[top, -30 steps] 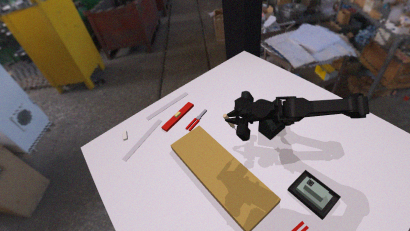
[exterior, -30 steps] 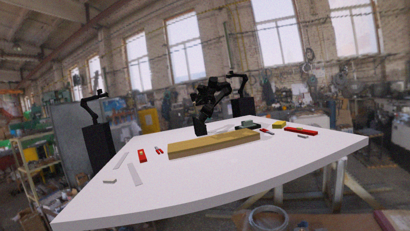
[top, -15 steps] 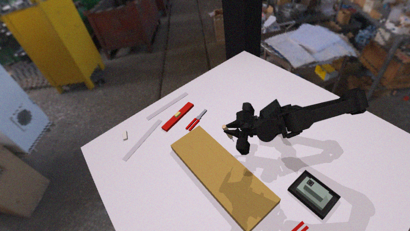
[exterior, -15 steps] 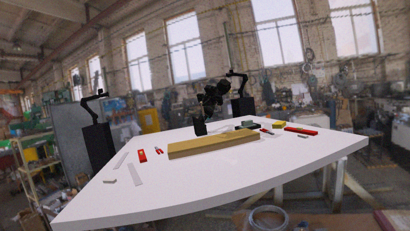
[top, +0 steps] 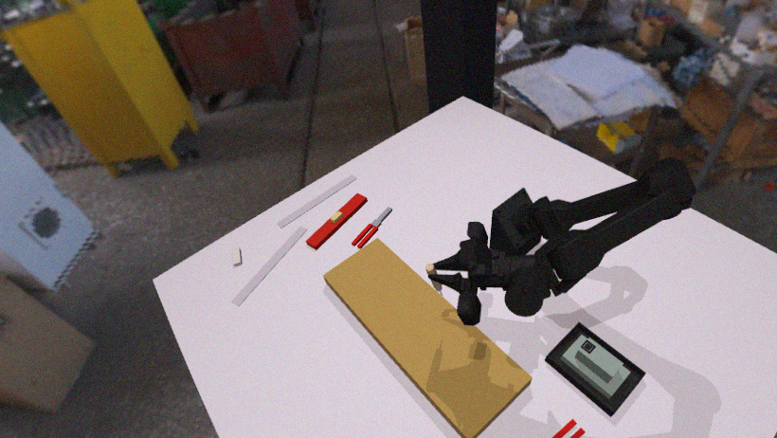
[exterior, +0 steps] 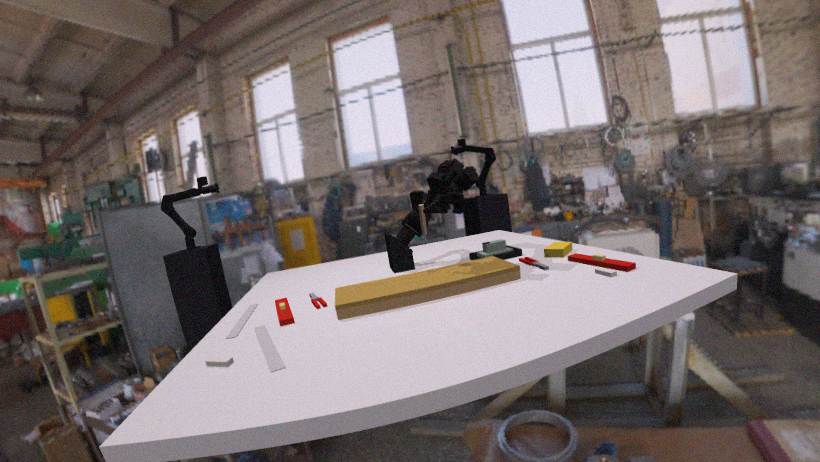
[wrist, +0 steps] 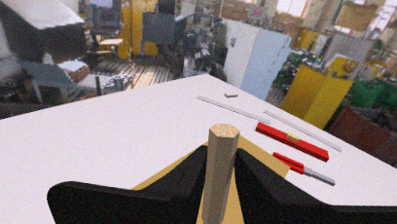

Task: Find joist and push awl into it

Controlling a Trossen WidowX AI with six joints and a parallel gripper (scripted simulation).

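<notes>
Right now the awl is 1 cm behind my gripper tip, 1 cm to the left of it and 5 cm below it. From my gripper tip the other things lie so: yellow block: 1 cm ahead, 49 cm to the left, 21 cm below; then stud finder: 16 cm behind, 30 cm to the left, 18 cm below; then black tray: 15 cm behind, 32 cm to the left, 21 cm below.
</notes>
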